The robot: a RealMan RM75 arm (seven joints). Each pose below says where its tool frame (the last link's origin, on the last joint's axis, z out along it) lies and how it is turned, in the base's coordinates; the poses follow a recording.
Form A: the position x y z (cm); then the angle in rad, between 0 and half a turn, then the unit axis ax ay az.
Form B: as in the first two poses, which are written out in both.
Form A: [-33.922, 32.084, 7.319, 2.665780, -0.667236, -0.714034, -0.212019]
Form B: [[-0.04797, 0.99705, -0.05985, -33.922], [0.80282, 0.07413, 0.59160, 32.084], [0.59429, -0.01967, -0.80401, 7.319], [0, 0, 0, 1]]
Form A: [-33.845, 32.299, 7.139, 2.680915, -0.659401, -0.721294, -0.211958]
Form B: [[-0.07146, 0.99589, -0.05569, -33.845], [0.80743, 0.09054, 0.58297, 32.299], [0.58561, -0.00331, -0.81058, 7.139], [0, 0, 0, 1]]
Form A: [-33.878, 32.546, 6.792, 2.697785, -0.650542, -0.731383, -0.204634]
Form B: [[-0.09771, 0.99336, -0.06069, -33.878], [0.81763, 0.11490, 0.56416, 32.546], [0.56739, 0.00550, -0.82343, 6.792], [0, 0, 0, 1]]
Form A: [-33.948, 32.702, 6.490, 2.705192, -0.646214, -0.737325, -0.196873]
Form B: [[-0.11023, 0.99150, -0.06913, -33.948], [0.82507, 0.13007, 0.54986, 32.702], [0.55417, 0.00357, -0.83239, 6.490], [0, 0, 0, 1]]
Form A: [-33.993, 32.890, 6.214, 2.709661, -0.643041, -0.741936, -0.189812]
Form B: [[-0.11913, 0.98983, -0.07769, -33.993], [0.83091, 0.14222, 0.53792, 32.890], [0.54350, -0.00047, -0.83941, 6.214], [0, 0, 0, 1]]
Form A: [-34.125, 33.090, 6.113, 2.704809, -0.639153, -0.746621, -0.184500]
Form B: [[-0.12744, 0.98766, -0.09106, -34.125], [0.83156, 0.15643, 0.53295, 33.090], [0.54062, -0.00781, -0.84123, 6.113], [0, 0, 0, 1]]
